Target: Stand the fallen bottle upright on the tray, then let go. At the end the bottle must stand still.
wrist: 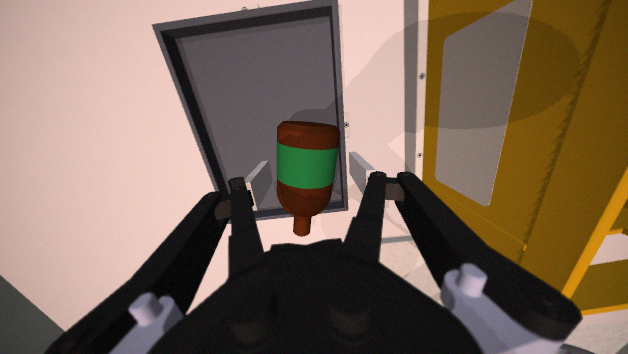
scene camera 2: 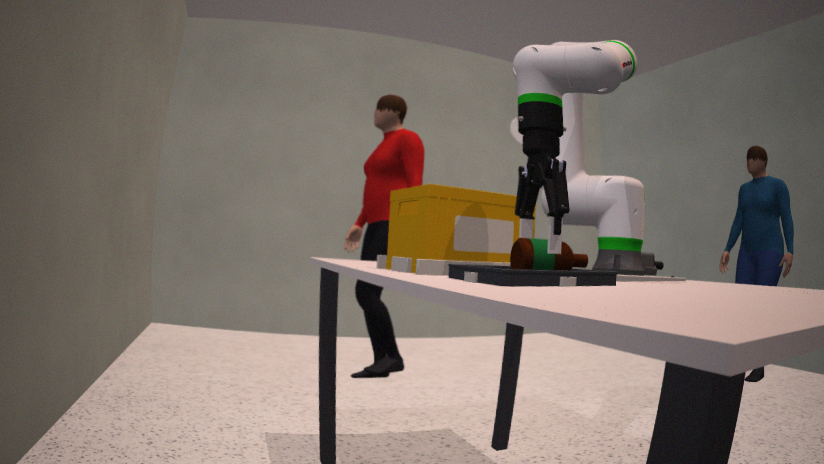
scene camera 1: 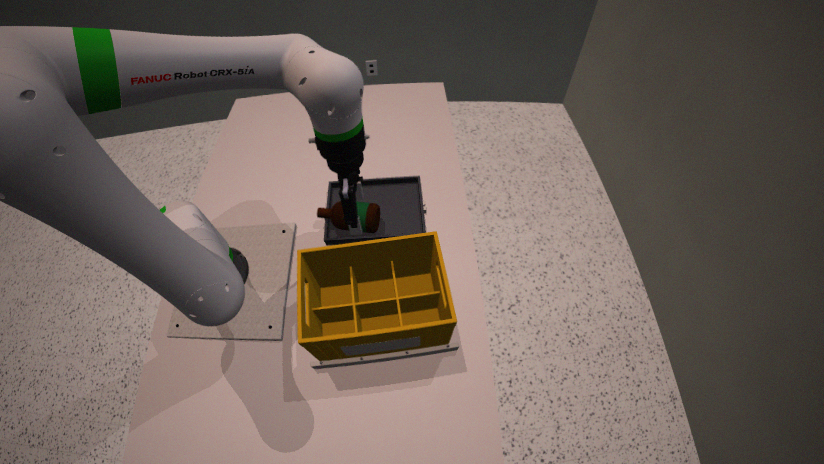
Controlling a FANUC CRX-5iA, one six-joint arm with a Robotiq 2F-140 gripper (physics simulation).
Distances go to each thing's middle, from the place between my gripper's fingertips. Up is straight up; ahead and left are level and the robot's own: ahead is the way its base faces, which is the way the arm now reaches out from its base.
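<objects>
Distances counted from my hand: dark grey tray (scene camera 1: 400, 200), 3 cm ahead, 5 cm to the left, 4 cm below; yellow crate (scene camera 1: 387, 295), 7 cm ahead, 24 cm to the right, 3 cm above; brown bottle (scene camera 2: 527, 254), 1 cm below and 2 cm behind.
</objects>
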